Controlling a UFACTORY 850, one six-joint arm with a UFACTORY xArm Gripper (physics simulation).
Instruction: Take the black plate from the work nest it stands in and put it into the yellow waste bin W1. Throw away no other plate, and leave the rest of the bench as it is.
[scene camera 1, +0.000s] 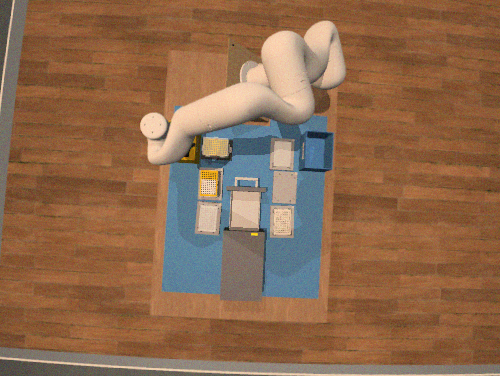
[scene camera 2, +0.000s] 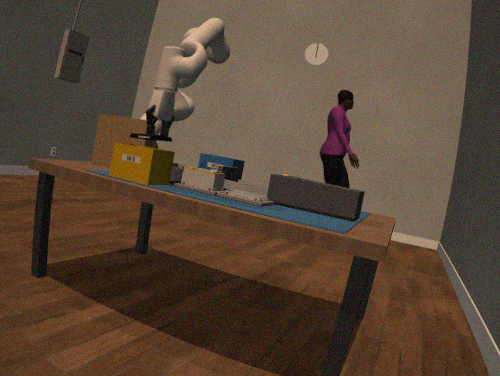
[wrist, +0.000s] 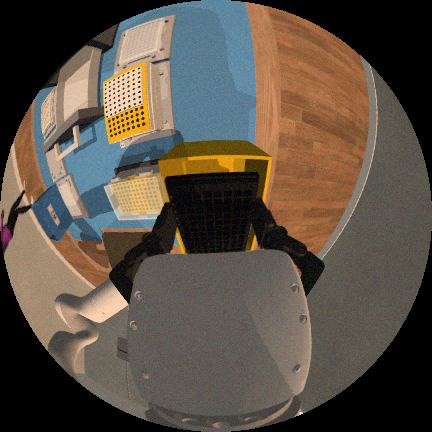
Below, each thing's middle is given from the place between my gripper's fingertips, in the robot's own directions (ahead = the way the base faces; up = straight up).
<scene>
I see the black plate (wrist: 213, 210) 2 cm behind my hand. The rest, counted from my hand: grey device (scene camera 1: 243, 251) 39 cm ahead, 32 cm to the left, 11 cm below; rack (scene camera 2: 201, 178) 14 cm ahead, 13 cm to the left, 11 cm below.
</scene>
